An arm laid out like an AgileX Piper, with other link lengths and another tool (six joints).
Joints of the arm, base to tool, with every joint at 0 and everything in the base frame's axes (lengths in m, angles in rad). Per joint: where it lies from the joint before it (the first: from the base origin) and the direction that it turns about. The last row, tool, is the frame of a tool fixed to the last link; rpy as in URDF.
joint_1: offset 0 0 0.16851 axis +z
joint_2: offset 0 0 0 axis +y
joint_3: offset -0.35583 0 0.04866 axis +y
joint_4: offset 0.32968 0 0.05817 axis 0.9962 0 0.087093
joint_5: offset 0 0 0 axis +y
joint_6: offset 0.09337 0 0.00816 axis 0.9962 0 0.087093
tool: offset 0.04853 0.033 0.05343 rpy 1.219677 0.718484 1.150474
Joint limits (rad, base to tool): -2.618..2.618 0..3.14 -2.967..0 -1.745..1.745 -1.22..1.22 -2.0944..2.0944
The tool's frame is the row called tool.
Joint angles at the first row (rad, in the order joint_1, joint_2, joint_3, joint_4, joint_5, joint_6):
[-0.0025 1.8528 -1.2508 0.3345 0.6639 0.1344]
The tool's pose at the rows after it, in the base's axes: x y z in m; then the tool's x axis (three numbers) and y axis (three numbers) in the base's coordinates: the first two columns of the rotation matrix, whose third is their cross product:
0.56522 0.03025 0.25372 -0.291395 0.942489 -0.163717 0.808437 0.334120 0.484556
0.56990 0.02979 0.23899 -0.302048 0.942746 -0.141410 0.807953 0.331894 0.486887
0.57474 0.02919 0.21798 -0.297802 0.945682 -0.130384 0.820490 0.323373 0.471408
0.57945 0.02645 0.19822 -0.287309 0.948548 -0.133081 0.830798 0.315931 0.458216
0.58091 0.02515 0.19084 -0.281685 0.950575 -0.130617 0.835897 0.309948 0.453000
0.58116 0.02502 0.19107 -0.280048 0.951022 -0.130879 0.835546 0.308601 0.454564
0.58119 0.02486 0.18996 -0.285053 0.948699 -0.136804 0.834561 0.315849 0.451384
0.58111 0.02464 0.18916 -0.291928 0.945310 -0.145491 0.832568 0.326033 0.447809
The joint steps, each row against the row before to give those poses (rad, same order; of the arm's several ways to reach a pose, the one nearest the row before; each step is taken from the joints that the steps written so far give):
[-0.0300 0.0082 0.0000 0.1025 -0.0127 -0.0901]
[-0.0079 0.0331 0.0000 0.0564 -0.0114 -0.0592]
[0.0000 0.0410 0.0000 0.0157 -0.0193 -0.0101]
[-0.0008 0.0384 -0.0001 0.0010 -0.0292 0.0000]
[-0.0011 0.0142 0.0001 0.0037 -0.0088 0.0000]
[0.0000 0.0000 -0.0001 0.0011 -0.0020 0.0000]
[0.0000 0.0019 -0.0008 -0.0084 0.0000 0.0000]
[0.0000 0.0012 -0.0009 -0.0118 0.0000 0.0000]

